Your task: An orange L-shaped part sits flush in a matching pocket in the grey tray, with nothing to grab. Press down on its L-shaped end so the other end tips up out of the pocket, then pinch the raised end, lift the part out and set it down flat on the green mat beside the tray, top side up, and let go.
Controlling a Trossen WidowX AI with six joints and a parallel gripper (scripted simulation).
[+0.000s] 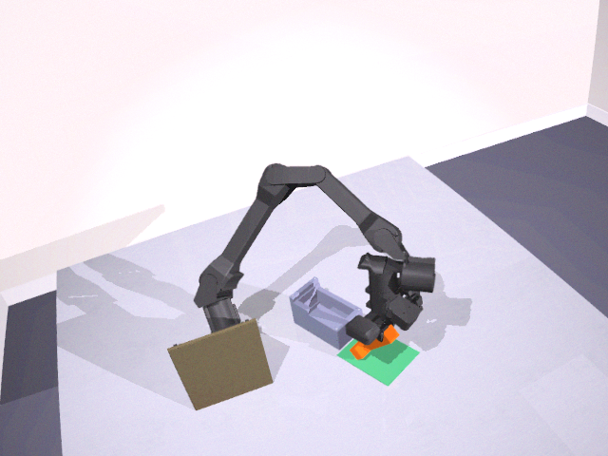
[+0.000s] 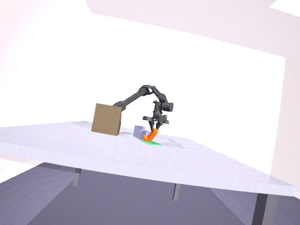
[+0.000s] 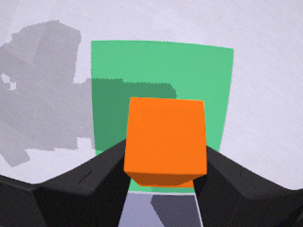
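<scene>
My gripper tip is 3 cm past the orange L-shaped part, 3 cm above it and 2 cm to the right of it. Round my gripper tip: green mat: 9 cm below, 2 cm to the left, 1 cm behind.
</scene>
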